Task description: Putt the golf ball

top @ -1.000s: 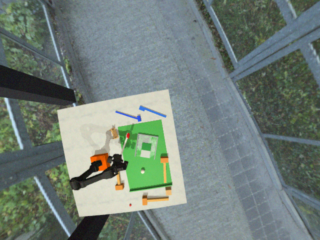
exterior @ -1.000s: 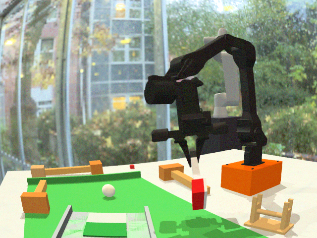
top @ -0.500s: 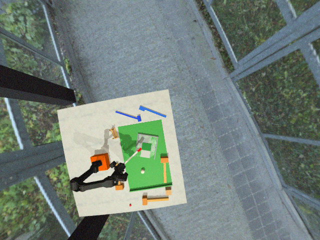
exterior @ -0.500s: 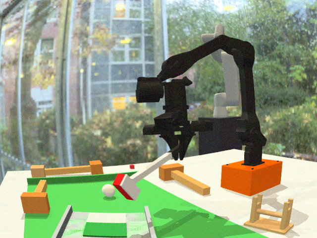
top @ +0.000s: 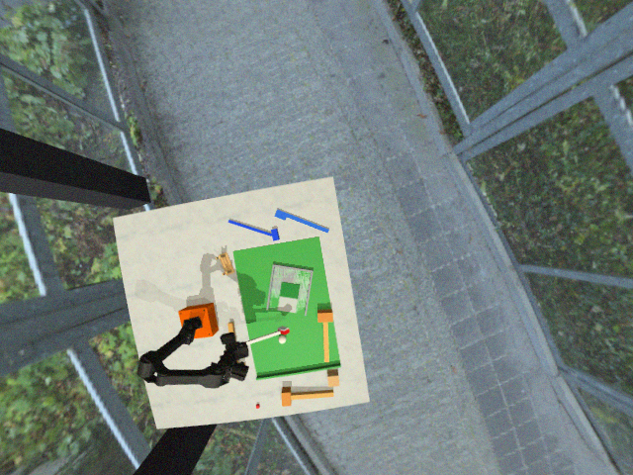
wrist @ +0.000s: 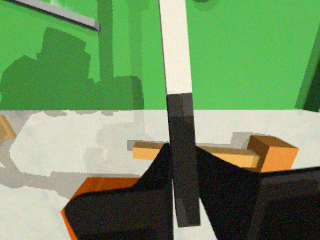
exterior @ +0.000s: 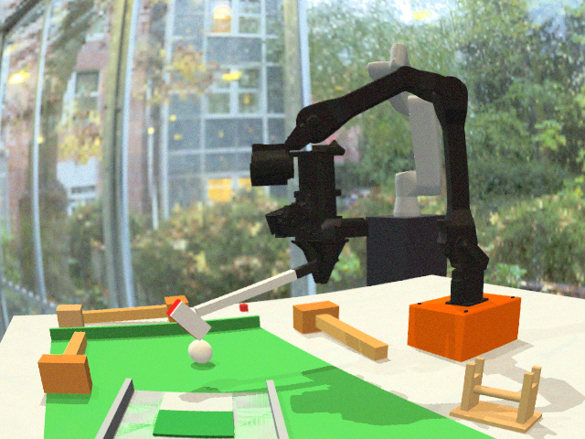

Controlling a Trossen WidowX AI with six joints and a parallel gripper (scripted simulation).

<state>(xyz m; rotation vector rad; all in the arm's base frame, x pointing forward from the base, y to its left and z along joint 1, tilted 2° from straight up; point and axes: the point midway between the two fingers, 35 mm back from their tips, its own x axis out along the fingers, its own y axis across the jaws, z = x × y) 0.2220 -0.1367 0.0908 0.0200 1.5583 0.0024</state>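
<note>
Now: gripper tip 12 cm short of the red putter. Also, from my gripper tip: small wooden rack (39 cm to the left, 10 cm below); then white golf ball (19 cm ahead, 8 cm to the right, 11 cm below); then green mat (25 cm ahead, 6 cm to the left, 13 cm below).
</note>
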